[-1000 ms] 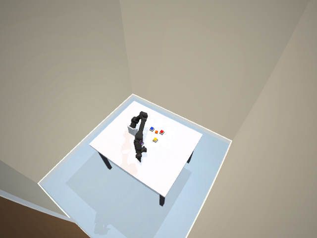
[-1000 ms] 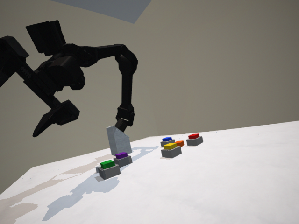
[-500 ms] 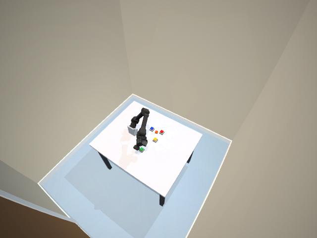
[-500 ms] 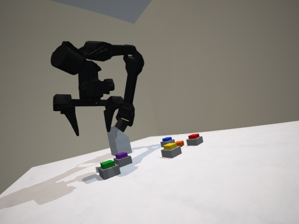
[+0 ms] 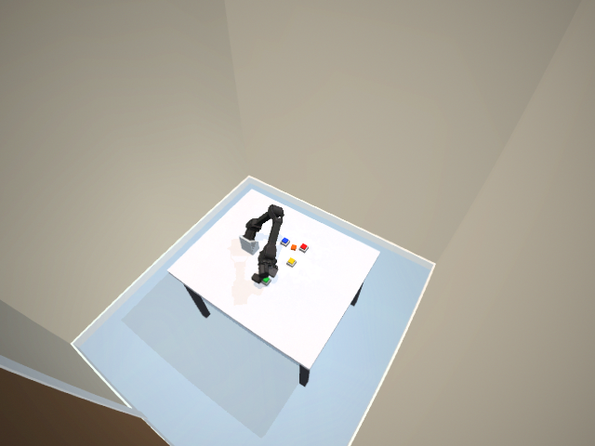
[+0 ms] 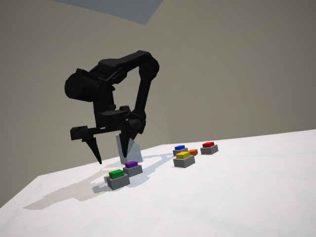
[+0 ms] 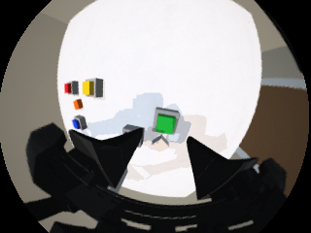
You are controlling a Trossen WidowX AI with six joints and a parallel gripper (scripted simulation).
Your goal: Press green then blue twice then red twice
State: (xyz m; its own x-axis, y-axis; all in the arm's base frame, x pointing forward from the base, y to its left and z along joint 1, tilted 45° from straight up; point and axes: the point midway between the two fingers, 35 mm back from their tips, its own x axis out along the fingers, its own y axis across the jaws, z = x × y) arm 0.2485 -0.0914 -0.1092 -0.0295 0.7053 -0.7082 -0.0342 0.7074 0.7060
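Now: the green button 4 cm below my gripper tip. Round my gripper tip: orange block 1 cm behind, 31 cm to the left, 6 cm below; yellow button 5 cm ahead, 20 cm to the left, 4 cm below; purple button 6 cm behind, 7 cm to the left, 4 cm below.
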